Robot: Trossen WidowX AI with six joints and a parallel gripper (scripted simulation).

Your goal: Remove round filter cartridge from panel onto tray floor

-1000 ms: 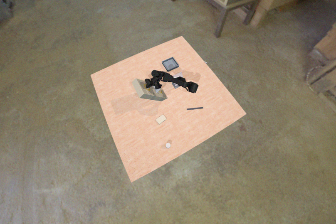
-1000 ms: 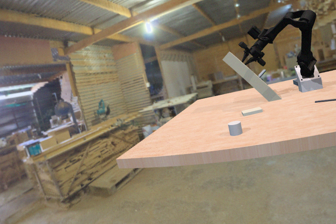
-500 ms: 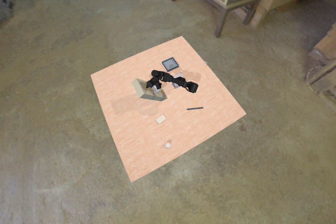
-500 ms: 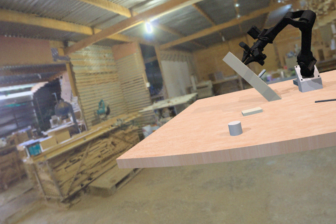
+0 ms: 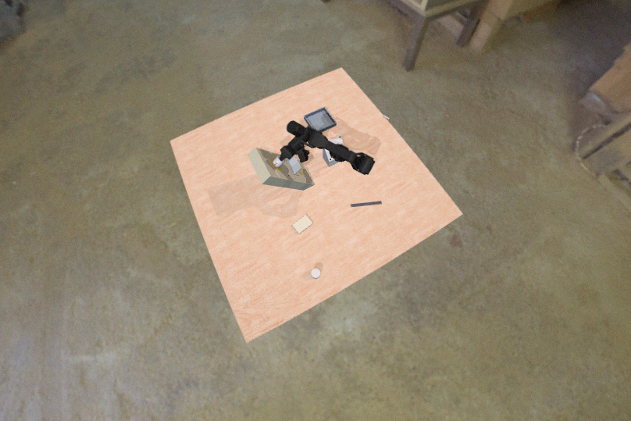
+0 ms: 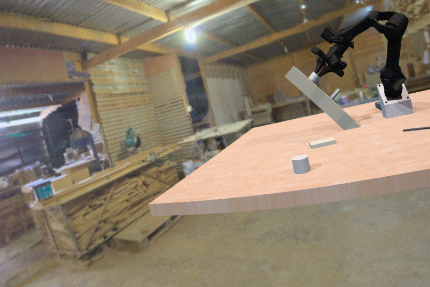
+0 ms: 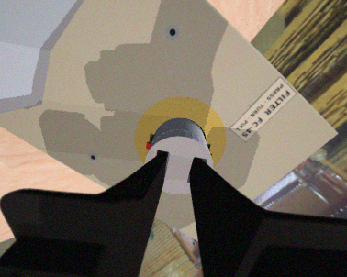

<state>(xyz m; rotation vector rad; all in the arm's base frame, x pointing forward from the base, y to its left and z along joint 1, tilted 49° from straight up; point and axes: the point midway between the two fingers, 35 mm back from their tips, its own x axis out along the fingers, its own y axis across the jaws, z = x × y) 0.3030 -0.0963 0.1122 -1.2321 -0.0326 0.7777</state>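
My gripper tip is 1 cm past the beige service panel and 10 cm above it. The rest, counted from my gripper tip: round filter cartridge 1 cm ahead, 1 cm below; flat beige block 1 cm ahead, 27 cm to the left, 24 cm below; grey tray 36 cm behind, 31 cm to the right, 24 cm below.
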